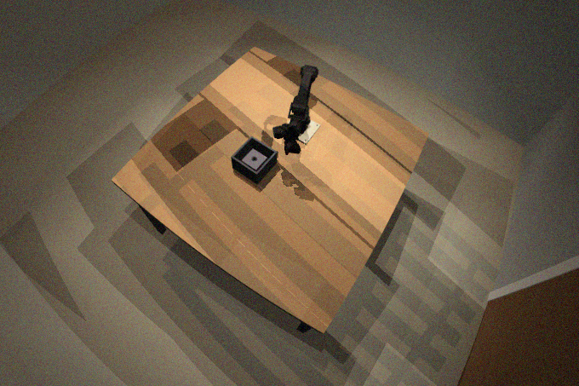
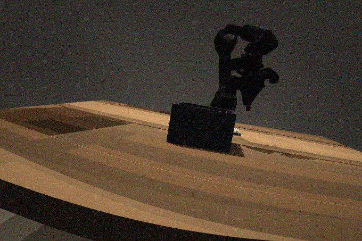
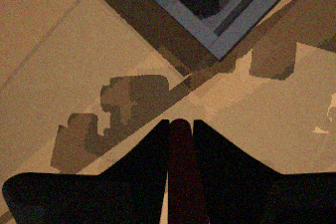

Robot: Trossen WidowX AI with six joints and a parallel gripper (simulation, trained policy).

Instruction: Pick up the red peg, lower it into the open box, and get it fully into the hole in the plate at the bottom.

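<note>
The grey plate lies 120 mm to the right of my gripper tip, 80 mm ahead of it and 70 mm below it. The rest, counted from my gripper tip: dark box: 120 mm to the right, 90 mm below, 80 mm ahead; then red peg: 20 mm above, 10 mm to the left, 10 mm behind.
</note>
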